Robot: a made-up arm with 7 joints.
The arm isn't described. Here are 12 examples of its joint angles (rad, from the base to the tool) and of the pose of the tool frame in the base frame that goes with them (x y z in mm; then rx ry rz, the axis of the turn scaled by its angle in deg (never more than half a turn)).
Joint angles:
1: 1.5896 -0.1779 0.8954 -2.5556 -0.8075 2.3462 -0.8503
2: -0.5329 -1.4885 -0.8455 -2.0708 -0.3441 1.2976 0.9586
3: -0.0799 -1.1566 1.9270 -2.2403 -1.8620 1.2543 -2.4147
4: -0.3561 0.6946 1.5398 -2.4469 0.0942 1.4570 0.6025
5: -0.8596 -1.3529 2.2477 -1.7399 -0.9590 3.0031 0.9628
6: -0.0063 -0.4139 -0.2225 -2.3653 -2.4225 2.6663 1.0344
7: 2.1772 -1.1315 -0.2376 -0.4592 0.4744 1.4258 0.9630
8: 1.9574 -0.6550 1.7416 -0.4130 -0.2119 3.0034 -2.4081
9: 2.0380 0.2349 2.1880 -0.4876 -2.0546 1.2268 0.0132
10: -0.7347 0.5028 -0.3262 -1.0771 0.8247 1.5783 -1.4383
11: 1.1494 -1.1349 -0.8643 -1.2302 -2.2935 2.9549 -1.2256
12: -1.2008 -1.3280 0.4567 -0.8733 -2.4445 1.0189 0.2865
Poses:
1: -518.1 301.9 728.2 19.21 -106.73 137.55
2: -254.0 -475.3 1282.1 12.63 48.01 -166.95
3: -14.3 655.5 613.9 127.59 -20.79 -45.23
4: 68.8 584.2 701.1 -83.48 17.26 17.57
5: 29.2 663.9 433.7 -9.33 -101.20 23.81
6: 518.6 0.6 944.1 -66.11 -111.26 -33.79
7: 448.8 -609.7 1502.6 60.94 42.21 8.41
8: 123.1 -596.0 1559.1 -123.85 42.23 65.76
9: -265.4 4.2 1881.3 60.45 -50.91 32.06
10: 516.4 -705.2 1224.3 -14.82 -41.09 -56.15
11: 188.7 -421.4 1484.5 -123.13 -126.28 8.77
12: -104.5 786.0 1450.8 14.46 11.33 53.72
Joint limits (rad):
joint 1: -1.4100..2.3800
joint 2: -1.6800..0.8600
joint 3: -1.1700..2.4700
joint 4: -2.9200..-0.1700
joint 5: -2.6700..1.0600
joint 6: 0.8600..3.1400
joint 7: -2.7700..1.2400
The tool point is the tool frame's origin. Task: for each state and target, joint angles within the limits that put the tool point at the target. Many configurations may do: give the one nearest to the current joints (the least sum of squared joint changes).
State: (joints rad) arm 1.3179 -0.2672 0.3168 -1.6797 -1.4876 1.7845 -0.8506
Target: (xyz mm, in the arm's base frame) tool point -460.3 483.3 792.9
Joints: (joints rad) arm 1.6153 -0.0815 0.5973 -2.3227 -1.5197 1.8644 -0.8634
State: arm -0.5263 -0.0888 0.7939 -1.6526 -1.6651 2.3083 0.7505
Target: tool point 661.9 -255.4 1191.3
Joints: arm -0.9137 -0.0589 0.3886 -1.7573 -1.6717 2.2965 0.7518
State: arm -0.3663 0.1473 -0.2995 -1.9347 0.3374 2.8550 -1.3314
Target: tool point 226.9 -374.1 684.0
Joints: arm -0.4743 0.0708 -0.4520 -2.6852 0.4622 3.1400 -1.3489
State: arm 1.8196 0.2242 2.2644 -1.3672 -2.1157 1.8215 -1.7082
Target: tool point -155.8 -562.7 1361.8
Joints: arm 2.1139 0.5759 2.4700 -1.8606 -2.1642 2.1776 -1.7254
